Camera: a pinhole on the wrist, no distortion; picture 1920 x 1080 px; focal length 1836.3 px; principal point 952.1 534.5 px. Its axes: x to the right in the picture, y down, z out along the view. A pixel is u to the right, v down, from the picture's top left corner.
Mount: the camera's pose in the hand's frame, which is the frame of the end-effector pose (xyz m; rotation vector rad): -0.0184 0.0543 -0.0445 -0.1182 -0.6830 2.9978
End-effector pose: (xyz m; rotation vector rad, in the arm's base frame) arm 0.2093 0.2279 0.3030 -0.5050 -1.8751 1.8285
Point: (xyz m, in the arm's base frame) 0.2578 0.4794 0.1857
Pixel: behind the camera
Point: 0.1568 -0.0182 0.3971
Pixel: 1184 666
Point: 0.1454 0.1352 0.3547
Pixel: 551 794
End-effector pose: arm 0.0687 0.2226 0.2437 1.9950 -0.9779 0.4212
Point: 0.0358 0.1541 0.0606
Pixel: 1398 604
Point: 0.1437 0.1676 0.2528
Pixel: outside the picture
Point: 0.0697 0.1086 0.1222
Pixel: 788 413
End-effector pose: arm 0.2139 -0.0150 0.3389 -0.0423 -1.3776 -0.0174
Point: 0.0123 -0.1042 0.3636
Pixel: 760 731
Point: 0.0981 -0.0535 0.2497
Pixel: 1745 843
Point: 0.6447 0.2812 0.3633
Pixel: behind the camera
